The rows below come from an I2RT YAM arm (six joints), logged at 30 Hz.
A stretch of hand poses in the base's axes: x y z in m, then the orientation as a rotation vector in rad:
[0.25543 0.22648 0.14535 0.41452 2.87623 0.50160]
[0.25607 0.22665 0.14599 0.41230 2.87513 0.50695]
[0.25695 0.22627 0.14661 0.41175 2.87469 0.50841]
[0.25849 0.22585 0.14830 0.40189 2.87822 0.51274]
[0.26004 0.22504 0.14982 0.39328 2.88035 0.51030]
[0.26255 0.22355 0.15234 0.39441 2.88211 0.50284]
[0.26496 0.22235 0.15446 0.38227 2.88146 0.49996]
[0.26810 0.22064 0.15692 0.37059 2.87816 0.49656]
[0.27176 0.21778 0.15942 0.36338 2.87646 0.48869]
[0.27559 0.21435 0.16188 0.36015 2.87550 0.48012]
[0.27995 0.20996 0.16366 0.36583 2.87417 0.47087]
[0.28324 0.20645 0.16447 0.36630 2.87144 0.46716]
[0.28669 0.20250 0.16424 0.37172 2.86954 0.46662]
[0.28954 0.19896 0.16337 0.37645 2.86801 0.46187]
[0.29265 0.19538 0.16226 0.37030 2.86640 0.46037]
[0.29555 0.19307 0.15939 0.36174 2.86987 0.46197]
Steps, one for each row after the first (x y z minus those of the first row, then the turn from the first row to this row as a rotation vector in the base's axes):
[0.00064 0.00017 0.00064 0.00343 -0.00126 0.00162]
[0.00152 -0.00021 0.00126 0.00437 -0.00172 0.00200]
[0.00306 -0.00063 0.00295 0.00653 -0.00044 0.00952]
[0.00461 -0.00144 0.00447 0.00419 -0.00060 0.01528]
[0.00712 -0.00293 0.00699 -0.00074 0.00088 0.01431]
[0.00953 -0.00413 0.00911 -0.00370 -0.00276 0.02160]
[0.01267 -0.00584 0.01157 -0.00702 -0.00882 0.02792]
[0.01633 -0.00870 0.01407 -0.01298 -0.01256 0.03140]
[0.02016 -0.01213 0.01653 -0.01909 -0.01469 0.03246]
[0.02452 -0.01652 0.01831 -0.02494 -0.01516 0.02768]
[0.02781 -0.02003 0.01912 -0.02748 -0.01786 0.02639]
[0.03126 -0.02398 0.01889 -0.02744 -0.01846 0.02241]
[0.03411 -0.02752 0.01802 -0.03031 -0.01907 0.01859]
[0.03722 -0.03110 0.01691 -0.03188 -0.02211 0.02200]
[0.04012 -0.03341 0.01404 -0.03143 -0.02066 0.02847]

